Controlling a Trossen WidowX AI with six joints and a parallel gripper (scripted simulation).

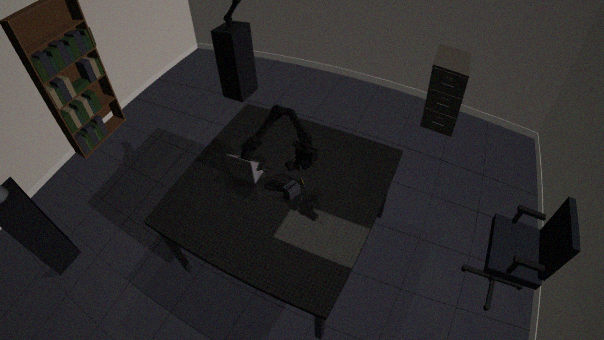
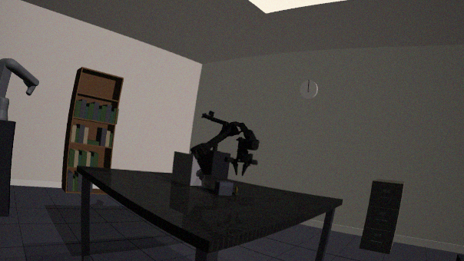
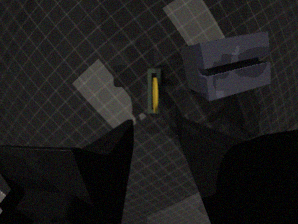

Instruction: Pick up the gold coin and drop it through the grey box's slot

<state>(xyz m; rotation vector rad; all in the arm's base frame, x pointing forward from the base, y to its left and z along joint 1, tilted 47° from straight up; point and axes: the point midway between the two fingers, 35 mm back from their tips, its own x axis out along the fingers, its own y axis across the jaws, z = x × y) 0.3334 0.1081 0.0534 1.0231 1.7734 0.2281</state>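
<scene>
Now: the gold coin 1 cm behind my gripper tip, 1 cm to the right of it and 9 cm below it.
</scene>
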